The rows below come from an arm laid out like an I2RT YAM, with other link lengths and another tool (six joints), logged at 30 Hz.
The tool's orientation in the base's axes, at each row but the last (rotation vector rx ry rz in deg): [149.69 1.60 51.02]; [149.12 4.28 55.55]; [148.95 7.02 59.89]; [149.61 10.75 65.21]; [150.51 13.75 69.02]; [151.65 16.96 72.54]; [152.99 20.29 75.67]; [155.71 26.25 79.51]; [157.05 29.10 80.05]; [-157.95 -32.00 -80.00]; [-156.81 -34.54 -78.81]
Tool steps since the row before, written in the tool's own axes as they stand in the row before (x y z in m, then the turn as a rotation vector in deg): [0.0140 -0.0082 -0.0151 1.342 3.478 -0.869]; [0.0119 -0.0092 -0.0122 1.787 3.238 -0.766]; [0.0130 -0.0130 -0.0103 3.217 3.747 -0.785]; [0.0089 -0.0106 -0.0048 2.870 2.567 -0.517]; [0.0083 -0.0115 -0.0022 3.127 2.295 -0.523]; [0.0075 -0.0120 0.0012 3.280 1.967 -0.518]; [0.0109 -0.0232 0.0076 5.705 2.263 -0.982]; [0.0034 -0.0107 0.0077 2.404 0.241 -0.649]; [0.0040 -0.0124 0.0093 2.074 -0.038 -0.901]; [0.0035 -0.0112 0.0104 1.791 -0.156 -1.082]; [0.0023 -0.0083 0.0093 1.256 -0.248 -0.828]
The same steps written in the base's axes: [0.0031 0.0148 0.0162 0.204 -2.741 2.664]; [0.0019 0.0145 0.0127 0.628 -2.473 2.785]; [0.0030 0.0177 0.0111 1.631 -2.657 3.910]; [0.0025 0.0131 0.0060 1.586 -1.671 3.128]; [0.0031 0.0134 0.0041 1.734 -1.346 3.240]; [0.0044 0.0134 0.0018 1.800 -0.991 3.267]; [0.0090 0.0251 -0.0016 2.897 -0.608 5.465]; [0.0055 0.0118 -0.0039 0.864 0.404 2.313]; [0.0061 0.0141 -0.0045 0.408 0.539 2.158]; [0.0065 0.0132 -0.0053 0.076 0.532 2.028]; [0.0055 0.0102 -0.0052 -0.048 0.488 1.444]
